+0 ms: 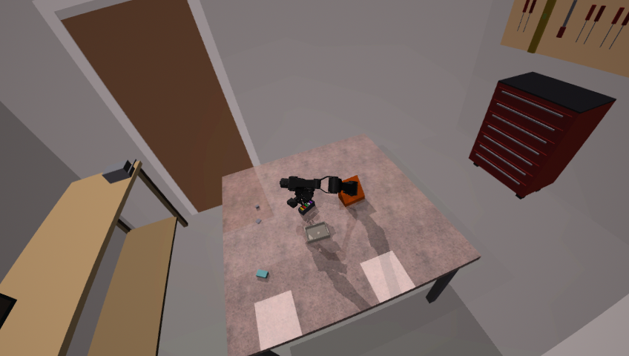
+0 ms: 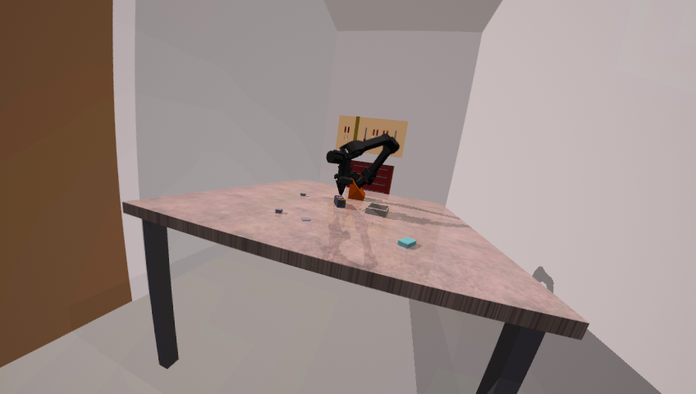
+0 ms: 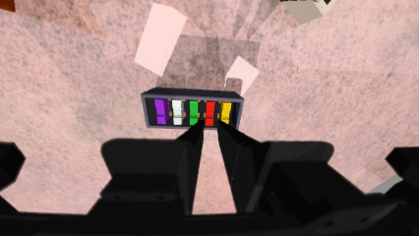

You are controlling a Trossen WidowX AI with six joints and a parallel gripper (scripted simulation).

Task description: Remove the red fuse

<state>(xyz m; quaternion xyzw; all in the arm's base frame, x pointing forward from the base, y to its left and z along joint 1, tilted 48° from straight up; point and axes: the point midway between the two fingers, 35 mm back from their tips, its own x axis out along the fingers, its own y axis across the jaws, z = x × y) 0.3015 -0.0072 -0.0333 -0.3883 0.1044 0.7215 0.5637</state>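
Now: gripper tip 3 cm above the red fuse. Round my gripper tip: grey tray: 20 cm to the left, 6 cm below, 1 cm behind; then teal block: 34 cm ahead, 32 cm to the left, 5 cm below.
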